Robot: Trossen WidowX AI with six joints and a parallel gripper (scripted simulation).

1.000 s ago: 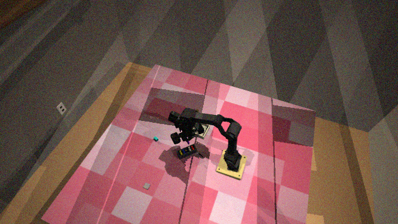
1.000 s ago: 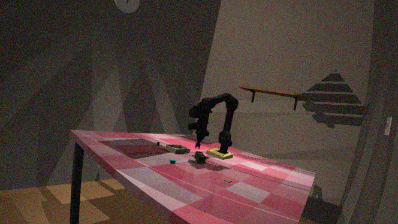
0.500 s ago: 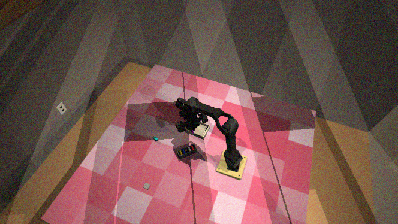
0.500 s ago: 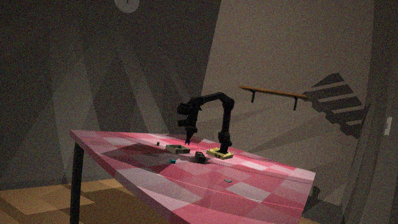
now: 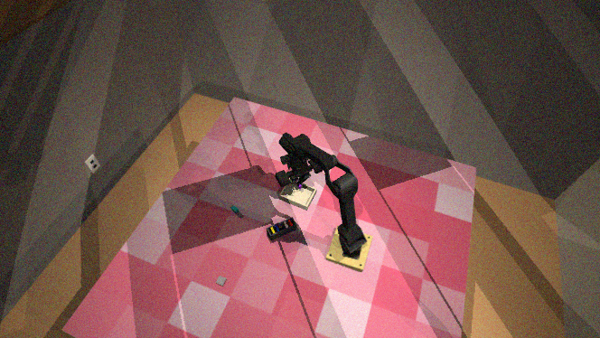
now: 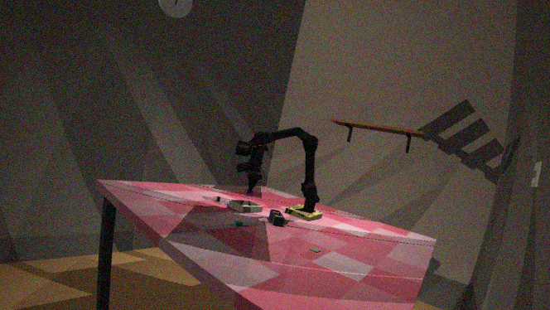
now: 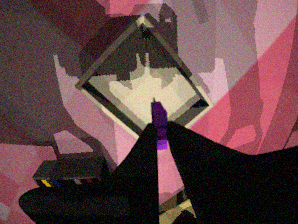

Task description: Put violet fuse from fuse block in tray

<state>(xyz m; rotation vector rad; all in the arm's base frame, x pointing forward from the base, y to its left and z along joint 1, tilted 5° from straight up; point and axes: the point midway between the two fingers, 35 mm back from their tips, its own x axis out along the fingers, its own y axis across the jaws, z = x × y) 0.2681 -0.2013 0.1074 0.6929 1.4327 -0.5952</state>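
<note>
Now: the tray 9 cm below my gripper tip. Round my gripper tip: red fuse (16 cm to the left, 7 cm below, 1 cm behind); tiny dark-yellow piece (14 cm to the right, 8 cm below, 5 cm ahead); violet fuse (1 cm below).
</note>
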